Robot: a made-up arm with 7 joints.
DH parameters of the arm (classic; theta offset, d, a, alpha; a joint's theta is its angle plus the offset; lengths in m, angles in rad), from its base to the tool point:
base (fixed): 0 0 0 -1.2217
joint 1: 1.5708 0 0 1.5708
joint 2: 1.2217 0 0 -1.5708
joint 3: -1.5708 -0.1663 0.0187 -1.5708
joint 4: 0 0 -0.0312 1.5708
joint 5: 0 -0.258 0 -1.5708
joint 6: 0 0 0 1.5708
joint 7: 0 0 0 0
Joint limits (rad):
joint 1: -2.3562..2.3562
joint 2: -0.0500..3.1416
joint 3: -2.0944..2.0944
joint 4: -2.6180..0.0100
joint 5: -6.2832..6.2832
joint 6: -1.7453..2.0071
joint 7: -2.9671..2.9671
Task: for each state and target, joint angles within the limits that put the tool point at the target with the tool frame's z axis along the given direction. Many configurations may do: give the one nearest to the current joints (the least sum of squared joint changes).
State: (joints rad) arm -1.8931 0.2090 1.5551 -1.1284 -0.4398 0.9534 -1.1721
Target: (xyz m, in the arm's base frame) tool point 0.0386 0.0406 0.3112 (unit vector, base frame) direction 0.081 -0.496 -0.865
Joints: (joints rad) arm -2.2850 0.0052 0.8421 -1.7520 -0.5444 0.3066 -1.1721
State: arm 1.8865 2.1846 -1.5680 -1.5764 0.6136 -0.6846 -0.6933
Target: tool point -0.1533 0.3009 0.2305 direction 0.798 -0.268 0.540
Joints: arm 2.0558 1.9151 -1.7252 -0.8356 1.4274 -1.3120 -0.6933
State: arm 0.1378 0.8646 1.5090 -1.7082 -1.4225 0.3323 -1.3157
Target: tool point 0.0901 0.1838 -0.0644 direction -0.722 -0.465 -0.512
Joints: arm 1.0543 0.4343 0.7849 -2.4085 -1.7890 0.4502 -1.3157
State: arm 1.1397 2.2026 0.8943 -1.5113 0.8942 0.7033 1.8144
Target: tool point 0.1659 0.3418 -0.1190 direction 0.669 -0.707 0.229
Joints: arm 1.8204 2.2285 0.5932 -0.9936 1.2862 1.2491 1.8144
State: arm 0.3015 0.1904 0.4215 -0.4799 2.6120 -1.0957 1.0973
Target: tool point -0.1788 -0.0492 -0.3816 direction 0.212 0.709 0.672
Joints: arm 0.4698 -0.0477 1.2461 0.0087 3.4496 -0.7068 1.0973
